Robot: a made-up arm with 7 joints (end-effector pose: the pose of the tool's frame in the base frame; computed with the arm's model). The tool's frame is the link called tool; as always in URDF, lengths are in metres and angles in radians. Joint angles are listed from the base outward.
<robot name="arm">
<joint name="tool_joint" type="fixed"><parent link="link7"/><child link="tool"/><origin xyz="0 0 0" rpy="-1.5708 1.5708 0"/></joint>
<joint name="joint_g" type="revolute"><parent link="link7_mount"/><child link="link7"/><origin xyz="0 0 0" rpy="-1.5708 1.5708 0"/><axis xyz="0 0 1"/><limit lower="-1.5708" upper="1.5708" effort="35" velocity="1.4"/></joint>
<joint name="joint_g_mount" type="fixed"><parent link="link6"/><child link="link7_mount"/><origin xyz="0 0 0"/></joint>
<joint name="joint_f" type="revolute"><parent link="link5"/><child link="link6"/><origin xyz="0 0 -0.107" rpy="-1.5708 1.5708 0"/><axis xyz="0 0 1"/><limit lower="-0.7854" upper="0.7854" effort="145" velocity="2.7"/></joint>
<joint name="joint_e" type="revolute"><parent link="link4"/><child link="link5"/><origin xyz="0 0.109 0" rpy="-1.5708 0 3.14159"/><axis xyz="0 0 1"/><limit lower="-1.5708" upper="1.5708" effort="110" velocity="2.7"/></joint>
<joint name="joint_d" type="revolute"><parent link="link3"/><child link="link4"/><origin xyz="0 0 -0.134" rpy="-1.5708 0 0"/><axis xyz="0 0 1"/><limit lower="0" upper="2.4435" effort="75" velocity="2.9"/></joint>
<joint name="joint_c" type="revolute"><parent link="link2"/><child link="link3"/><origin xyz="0 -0.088 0" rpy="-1.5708 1.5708 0"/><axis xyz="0 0 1"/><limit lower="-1.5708" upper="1.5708" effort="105" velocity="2.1"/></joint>
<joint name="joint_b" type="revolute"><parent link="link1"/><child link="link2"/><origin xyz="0 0 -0.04" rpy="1.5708 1.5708 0"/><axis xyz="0 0 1"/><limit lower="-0.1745" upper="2" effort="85" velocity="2.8"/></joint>
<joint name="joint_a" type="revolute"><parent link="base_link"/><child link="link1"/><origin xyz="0 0.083 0" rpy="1.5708 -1.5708 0"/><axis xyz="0 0 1"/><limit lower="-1.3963" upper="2" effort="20" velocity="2"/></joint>
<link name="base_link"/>
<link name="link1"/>
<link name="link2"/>
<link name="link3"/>
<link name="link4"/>
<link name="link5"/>
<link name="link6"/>
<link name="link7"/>
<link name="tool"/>
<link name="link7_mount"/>
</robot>
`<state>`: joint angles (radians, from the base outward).
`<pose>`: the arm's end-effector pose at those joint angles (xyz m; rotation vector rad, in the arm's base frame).
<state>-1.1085 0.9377 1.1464 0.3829 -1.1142 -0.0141 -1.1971</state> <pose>-0.1558 0.5070 -0.1147 2.1429 0.2552 -1.2464</pose>
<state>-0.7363 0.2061 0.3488 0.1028 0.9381 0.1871 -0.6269</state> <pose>-0.2707 0.2198 -0.3297 1.0180 0.9363 1.0084</pose>
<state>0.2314 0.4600 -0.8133 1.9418 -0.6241 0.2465 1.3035</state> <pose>0.1791 0.0557 -0.1568 -0.3615 -0.6099 -2.1181</pose>
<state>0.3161 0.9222 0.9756 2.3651 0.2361 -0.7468 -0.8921</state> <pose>0.0624 0.2528 0.0823 -0.5102 2.1038 -0.2428</pose>
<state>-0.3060 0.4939 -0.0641 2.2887 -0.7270 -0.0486 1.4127</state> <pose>0.1321 0.1517 -0.1207 -0.0529 -0.7112 -1.9602</pose>
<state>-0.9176 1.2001 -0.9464 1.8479 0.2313 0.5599 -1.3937</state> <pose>-0.0978 0.2138 -0.2278 0.9168 -0.4739 -1.1361</pose>
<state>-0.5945 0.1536 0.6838 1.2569 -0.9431 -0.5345 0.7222</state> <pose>-0.0167 0.2954 -0.3091 0.0897 -0.4532 -1.0162</pose>
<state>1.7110 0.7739 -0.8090 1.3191 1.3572 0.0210 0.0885</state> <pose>0.2799 0.2075 0.1853 -0.5798 -2.3601 -0.3789</pose>
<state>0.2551 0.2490 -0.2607 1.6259 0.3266 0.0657 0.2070</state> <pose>0.2565 0.1209 -0.1577 -0.4062 -1.7076 -0.3683</pose>
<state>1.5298 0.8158 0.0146 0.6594 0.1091 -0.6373 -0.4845</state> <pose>0.2729 0.4103 0.1212 1.1583 -2.6810 0.9418</pose>
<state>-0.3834 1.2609 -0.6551 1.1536 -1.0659 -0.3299 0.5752</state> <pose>0.0671 0.3811 -0.2524 -0.0356 0.5499 -2.2760</pose>
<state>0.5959 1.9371 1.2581 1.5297 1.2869 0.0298 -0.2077</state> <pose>-0.0991 0.2650 0.2644 -0.5694 2.7478 0.0545</pose>
